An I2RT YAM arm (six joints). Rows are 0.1 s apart.
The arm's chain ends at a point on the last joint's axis. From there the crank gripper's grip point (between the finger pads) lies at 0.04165 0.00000 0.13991 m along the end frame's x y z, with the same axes.
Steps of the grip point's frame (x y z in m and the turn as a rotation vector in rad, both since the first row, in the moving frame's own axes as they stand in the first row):
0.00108, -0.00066, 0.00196, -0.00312, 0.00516, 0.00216
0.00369, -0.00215, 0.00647, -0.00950, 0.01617, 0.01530
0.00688, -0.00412, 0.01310, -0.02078, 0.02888, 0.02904
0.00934, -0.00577, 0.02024, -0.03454, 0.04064, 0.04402
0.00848, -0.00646, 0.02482, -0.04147, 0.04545, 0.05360
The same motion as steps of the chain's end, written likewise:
0.00036, -0.00119, 0.00218, -0.00312, 0.00516, 0.00216
0.00145, -0.00413, 0.00717, -0.00950, 0.01617, 0.01530
0.00292, -0.00828, 0.01440, -0.02078, 0.02888, 0.02904
0.00384, -0.01253, 0.02216, -0.03454, 0.04064, 0.04402
0.00239, -0.01462, 0.02702, -0.04147, 0.04545, 0.05360

